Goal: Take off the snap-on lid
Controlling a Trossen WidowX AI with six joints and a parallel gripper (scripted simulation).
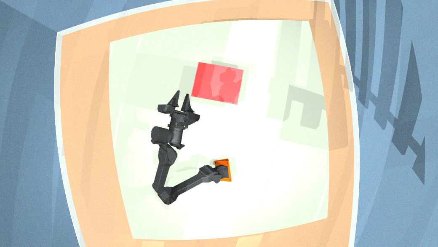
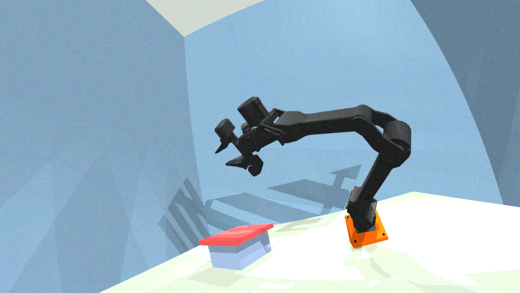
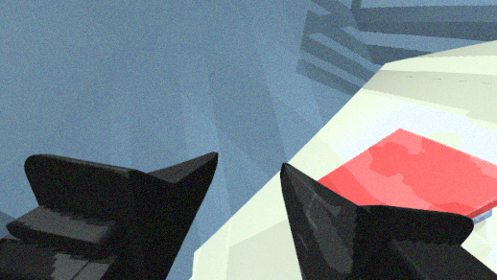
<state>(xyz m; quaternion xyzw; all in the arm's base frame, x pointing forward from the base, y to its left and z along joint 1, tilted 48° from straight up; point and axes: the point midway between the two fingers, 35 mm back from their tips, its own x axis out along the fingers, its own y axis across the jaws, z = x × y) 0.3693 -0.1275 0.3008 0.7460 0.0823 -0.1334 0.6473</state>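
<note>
Now: the red lid 6 cm ahead of my gripper tip, 14 cm to the right of it and 27 cm below it. From my gripper tip the other things lie so: storage box (6 cm ahead, 14 cm to the right, 32 cm below).
</note>
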